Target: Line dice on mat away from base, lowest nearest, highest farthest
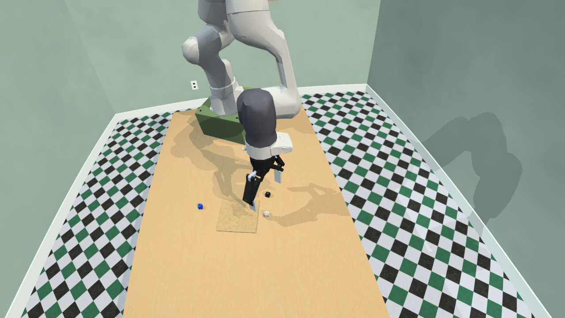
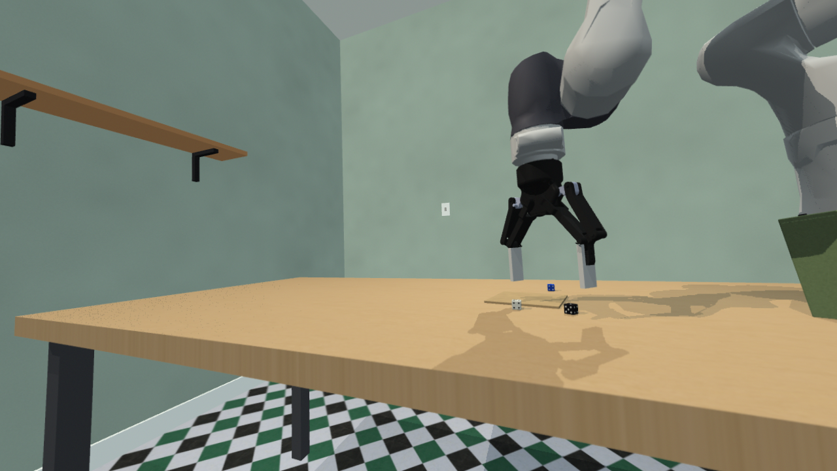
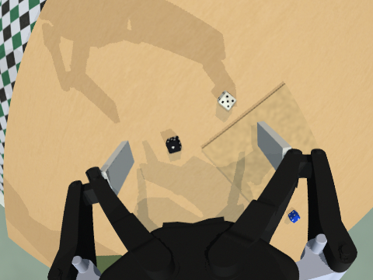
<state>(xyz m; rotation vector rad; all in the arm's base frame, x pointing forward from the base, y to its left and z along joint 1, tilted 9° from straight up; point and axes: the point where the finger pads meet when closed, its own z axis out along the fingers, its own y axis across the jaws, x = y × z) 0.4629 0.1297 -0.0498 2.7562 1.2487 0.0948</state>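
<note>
Now: hand 50 mm above the black die, 30 mm past it and 10 mm to the right of it. The rest, counted from my hand: blue die: 250 mm to the right, 50 mm below, 10 mm behind; tan mat: 110 mm to the right, 60 mm below, 40 mm ahead; white die: 50 mm below, 50 mm ahead, 10 mm to the right.
</note>
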